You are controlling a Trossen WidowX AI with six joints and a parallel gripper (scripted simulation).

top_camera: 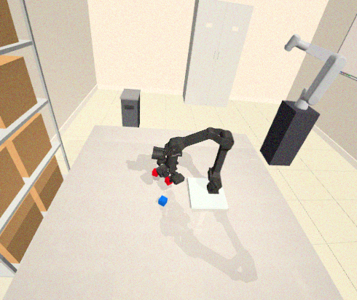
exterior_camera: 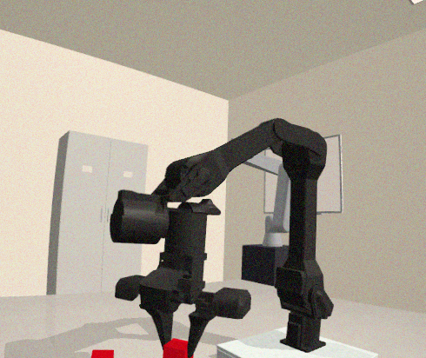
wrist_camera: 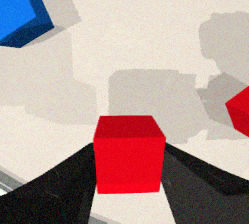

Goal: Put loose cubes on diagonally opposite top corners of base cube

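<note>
Now: the blue base cube 11 cm to the left of my gripper tip, 4 cm below it and 3 cm ahead of it.
</note>
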